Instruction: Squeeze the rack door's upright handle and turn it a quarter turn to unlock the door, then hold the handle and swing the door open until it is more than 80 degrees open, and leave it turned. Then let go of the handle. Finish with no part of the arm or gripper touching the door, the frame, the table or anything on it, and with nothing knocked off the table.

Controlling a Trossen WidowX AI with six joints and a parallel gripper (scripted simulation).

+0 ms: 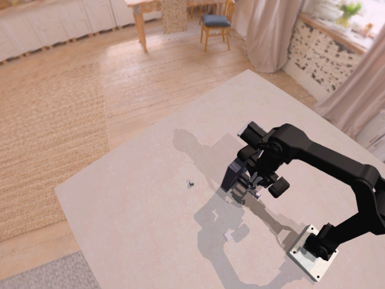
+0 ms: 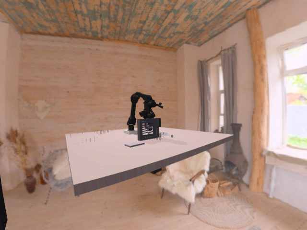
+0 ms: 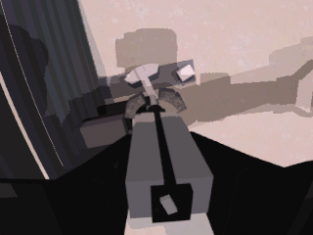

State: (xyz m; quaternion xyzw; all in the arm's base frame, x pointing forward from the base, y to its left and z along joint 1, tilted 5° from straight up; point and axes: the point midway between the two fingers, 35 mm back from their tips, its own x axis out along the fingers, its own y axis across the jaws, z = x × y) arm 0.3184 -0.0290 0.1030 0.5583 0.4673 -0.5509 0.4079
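The grey upright handle lies 20 mm below my gripper tip and 10 mm to the right of it. The rest, counted from my gripper tip: small tile 190 mm to the left, 120 mm below, 50 mm behind; small grey cube 190 mm ahead, 120 mm to the left, 110 mm below.
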